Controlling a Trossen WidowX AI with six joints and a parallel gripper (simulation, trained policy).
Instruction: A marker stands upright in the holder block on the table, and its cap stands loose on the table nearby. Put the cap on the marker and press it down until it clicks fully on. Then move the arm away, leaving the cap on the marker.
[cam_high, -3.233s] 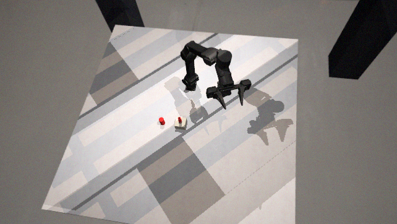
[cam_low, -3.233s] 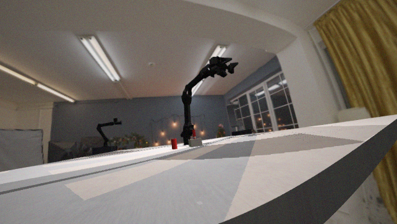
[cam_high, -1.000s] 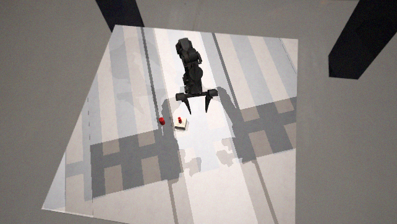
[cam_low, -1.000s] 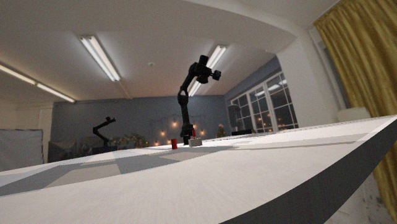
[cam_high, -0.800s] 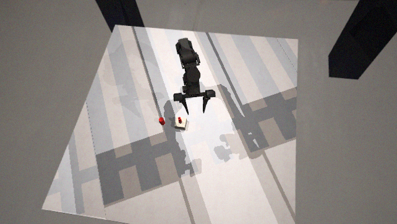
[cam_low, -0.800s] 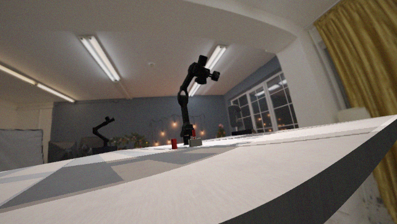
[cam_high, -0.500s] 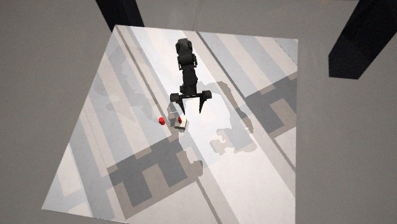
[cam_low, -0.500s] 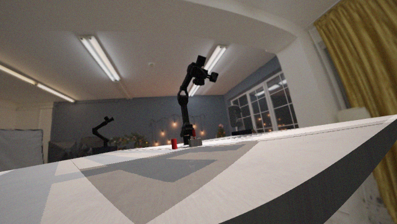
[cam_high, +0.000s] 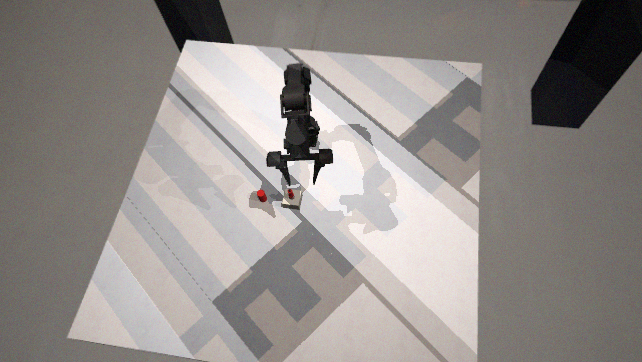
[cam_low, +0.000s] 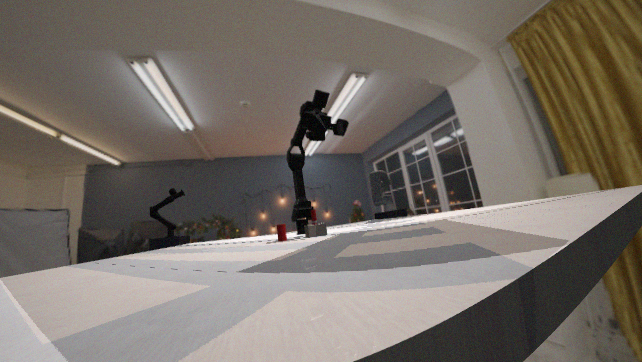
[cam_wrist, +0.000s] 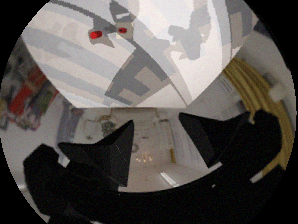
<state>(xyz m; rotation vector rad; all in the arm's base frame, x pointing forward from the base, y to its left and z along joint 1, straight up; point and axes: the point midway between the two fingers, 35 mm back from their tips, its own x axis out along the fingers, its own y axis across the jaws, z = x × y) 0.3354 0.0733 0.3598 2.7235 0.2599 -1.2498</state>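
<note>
Now: gripper tip 310 mm above the red cap, 200 mm to the left of it and 80 mm past it. Also, from my gripper tip: pale holder block 310 mm below, 90 mm to the right, 90 mm behind; then red marker 260 mm below, 90 mm to the right, 90 mm behind.
</note>
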